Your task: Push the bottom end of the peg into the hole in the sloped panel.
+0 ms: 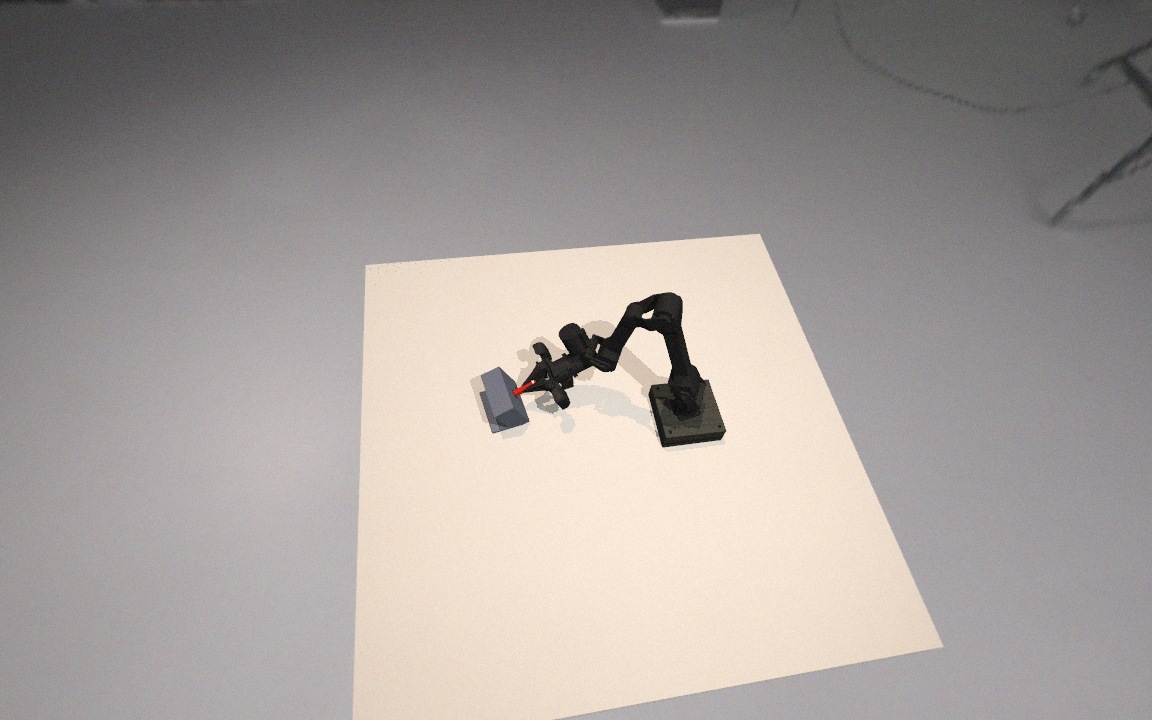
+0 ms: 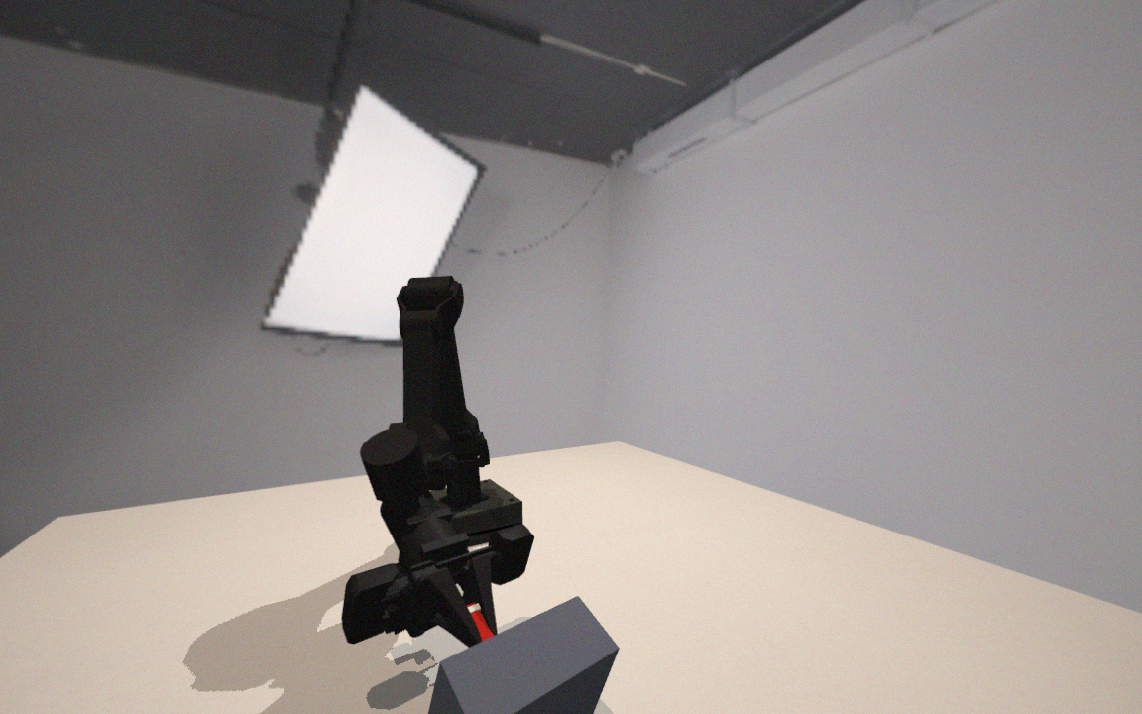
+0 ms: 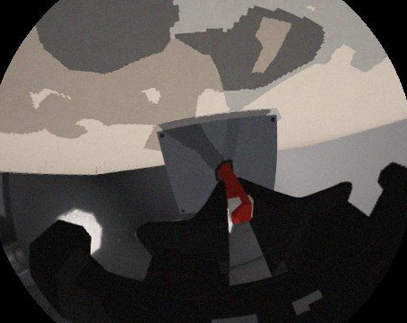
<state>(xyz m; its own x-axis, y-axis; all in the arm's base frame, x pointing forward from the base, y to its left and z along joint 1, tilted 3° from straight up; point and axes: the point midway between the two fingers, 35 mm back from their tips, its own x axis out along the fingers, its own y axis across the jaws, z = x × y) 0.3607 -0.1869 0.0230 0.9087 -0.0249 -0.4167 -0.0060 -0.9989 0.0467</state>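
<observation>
Now: gripper tip 50 mm short of the grey sloped panel and 20 mm above it. Also, from my gripper tip: thin red peg 20 mm behind, 10 mm above.
</observation>
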